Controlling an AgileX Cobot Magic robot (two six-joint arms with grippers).
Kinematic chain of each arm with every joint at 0, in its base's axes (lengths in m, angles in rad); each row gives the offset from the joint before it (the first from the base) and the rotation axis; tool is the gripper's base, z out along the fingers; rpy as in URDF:
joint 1: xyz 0 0 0.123 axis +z
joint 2: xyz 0 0 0 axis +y
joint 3: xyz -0.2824 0 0.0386 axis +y
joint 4: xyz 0.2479 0 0.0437 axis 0.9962 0 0.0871
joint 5: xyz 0 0 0 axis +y
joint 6: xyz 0.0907 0 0.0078 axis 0.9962 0 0.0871
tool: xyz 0 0 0 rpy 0 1.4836 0
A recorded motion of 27 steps. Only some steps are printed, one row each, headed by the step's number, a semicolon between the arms.
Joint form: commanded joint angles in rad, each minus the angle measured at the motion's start. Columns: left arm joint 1, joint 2, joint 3, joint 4, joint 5, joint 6; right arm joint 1, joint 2, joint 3, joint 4, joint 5, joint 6.
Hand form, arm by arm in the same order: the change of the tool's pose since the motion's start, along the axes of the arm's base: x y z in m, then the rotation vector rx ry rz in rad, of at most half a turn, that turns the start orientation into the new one. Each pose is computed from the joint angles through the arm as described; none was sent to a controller.
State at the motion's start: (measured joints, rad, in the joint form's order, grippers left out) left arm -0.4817 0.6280 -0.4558 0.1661 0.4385 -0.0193; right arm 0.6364 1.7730 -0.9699 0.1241 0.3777 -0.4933
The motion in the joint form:
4: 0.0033 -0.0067 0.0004 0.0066 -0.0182 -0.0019; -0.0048 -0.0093 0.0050 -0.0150 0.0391 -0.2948
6: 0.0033 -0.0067 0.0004 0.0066 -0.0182 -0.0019; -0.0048 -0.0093 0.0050 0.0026 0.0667 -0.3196
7: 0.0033 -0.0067 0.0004 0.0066 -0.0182 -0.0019; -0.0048 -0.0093 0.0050 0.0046 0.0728 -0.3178
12: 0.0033 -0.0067 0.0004 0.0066 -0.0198 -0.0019; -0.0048 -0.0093 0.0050 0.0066 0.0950 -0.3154
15: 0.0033 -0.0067 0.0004 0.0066 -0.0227 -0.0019; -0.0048 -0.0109 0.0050 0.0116 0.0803 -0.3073
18: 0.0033 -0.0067 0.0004 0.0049 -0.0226 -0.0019; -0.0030 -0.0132 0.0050 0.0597 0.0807 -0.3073
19: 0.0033 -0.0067 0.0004 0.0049 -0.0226 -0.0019; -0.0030 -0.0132 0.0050 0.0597 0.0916 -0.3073
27: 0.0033 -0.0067 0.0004 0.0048 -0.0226 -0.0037; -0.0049 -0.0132 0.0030 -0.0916 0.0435 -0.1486
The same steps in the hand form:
4: 0.0000 0.0005 0.0022 -0.0071 -0.0238 0.0006; -0.0028 -0.0042 0.0003 -0.1250 -0.0658 0.2721
6: 0.0000 0.0005 0.0022 -0.0071 -0.0238 0.0006; -0.0051 -0.0048 -0.0007 -0.1325 -0.0411 0.2874
7: 0.0000 0.0005 0.0022 -0.0071 -0.0238 0.0006; -0.0056 -0.0050 -0.0009 -0.1330 -0.0343 0.2855
12: 0.0000 0.0004 0.0023 -0.0079 -0.0252 0.0004; -0.0073 -0.0058 -0.0016 -0.1396 -0.0125 0.2857
15: 0.0001 0.0003 0.0025 -0.0092 -0.0277 -0.0001; -0.0063 -0.0051 -0.0006 -0.1273 -0.0229 0.2727
18: 0.0001 0.0003 0.0025 -0.0107 -0.0268 0.0000; -0.0078 -0.0030 0.0004 -0.0944 -0.0053 0.2441
19: 0.0001 0.0003 0.0025 -0.0107 -0.0268 0.0000; -0.0086 -0.0034 0.0000 -0.0985 0.0047 0.2461
27: 0.0001 0.0003 0.0025 -0.0122 -0.0262 0.0009; -0.0012 -0.0066 0.0018 -0.1244 -0.0558 0.1905

